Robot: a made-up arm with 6 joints. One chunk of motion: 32 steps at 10 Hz.
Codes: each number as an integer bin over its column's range. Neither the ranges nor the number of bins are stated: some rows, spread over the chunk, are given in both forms.
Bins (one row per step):
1: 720 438 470 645 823 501
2: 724 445 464 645 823 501
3: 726 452 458 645 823 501
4: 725 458 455 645 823 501
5: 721 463 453 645 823 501
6: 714 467 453 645 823 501
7: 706 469 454 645 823 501
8: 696 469 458 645 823 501
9: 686 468 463 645 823 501
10: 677 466 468 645 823 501
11: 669 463 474 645 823 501
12: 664 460 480 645 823 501
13: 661 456 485 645 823 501
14: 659 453 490 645 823 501
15: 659 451 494 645 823 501
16: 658 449 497 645 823 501
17: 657 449 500 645 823 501
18: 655 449 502 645 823 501
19: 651 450 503 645 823 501
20: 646 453 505 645 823 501
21: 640 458 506 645 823 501
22: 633 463 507 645 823 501
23: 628 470 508 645 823 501
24: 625 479 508 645 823 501
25: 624 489 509 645 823 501
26: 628 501 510 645 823 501
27: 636 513 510 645 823 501
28: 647 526 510 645 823 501
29: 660 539 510 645 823 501
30: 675 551 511 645 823 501
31: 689 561 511 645 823 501
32: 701 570 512 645 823 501
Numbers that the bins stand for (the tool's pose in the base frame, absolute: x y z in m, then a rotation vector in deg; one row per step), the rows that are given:
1: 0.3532 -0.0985 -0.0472 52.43 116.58 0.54
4: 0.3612 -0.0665 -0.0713 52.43 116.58 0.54
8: 0.3147 -0.0488 -0.0665 52.43 116.58 0.54
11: 0.2715 -0.0585 -0.0408 52.43 116.58 0.54
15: 0.2555 -0.0777 -0.0088 52.43 116.58 0.54
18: 0.2490 -0.0809 0.0040 52.43 116.58 0.54
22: 0.2138 -0.0585 0.0120 52.43 116.58 0.54
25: 0.1994 -0.0168 0.0152 52.43 116.58 0.54
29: 0.2571 0.0633 0.0168 52.43 116.58 0.54
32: 0.3227 0.1129 0.0200 52.43 116.58 0.54
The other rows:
2: 0.3596 -0.0873 -0.0569 52.43 116.58 0.54
3: 0.3628 -0.0761 -0.0665 52.43 116.58 0.54
5: 0.3548 -0.0585 -0.0745 52.43 116.58 0.54
6: 0.3435 -0.0521 -0.0745 52.43 116.58 0.54
7: 0.3307 -0.0488 -0.0729 52.43 116.58 0.54
9: 0.2987 -0.0505 -0.0585 52.43 116.58 0.54
10: 0.2843 -0.0537 -0.0505 52.43 116.58 0.54
12: 0.2635 -0.0633 -0.0312 52.43 116.58 0.54
13: 0.2587 -0.0697 -0.0232 52.43 116.58 0.54
14: 0.2555 -0.0745 -0.0152 52.43 116.58 0.54
16: 0.2539 -0.0809 -0.0040 52.43 116.58 0.54
17: 0.2523 -0.0809 0.0008 52.43 116.58 0.54
19: 0.2426 -0.0793 0.0056 52.43 116.58 0.54
20: 0.2346 -0.0745 0.0088 52.43 116.58 0.54
21: 0.2250 -0.0665 0.0104 52.43 116.58 0.54
23: 0.2058 -0.0472 0.0136 52.43 116.58 0.54
24: 0.2010 -0.0328 0.0136 52.43 116.58 0.54
26: 0.2058 0.0024 0.0168 52.43 116.58 0.54
27: 0.2186 0.0216 0.0168 52.43 116.58 0.54
28: 0.2362 0.0424 0.0168 52.43 116.58 0.54
30: 0.2811 0.0825 0.0184 52.43 116.58 0.54
31: 0.3035 0.0985 0.0184 52.43 116.58 0.54

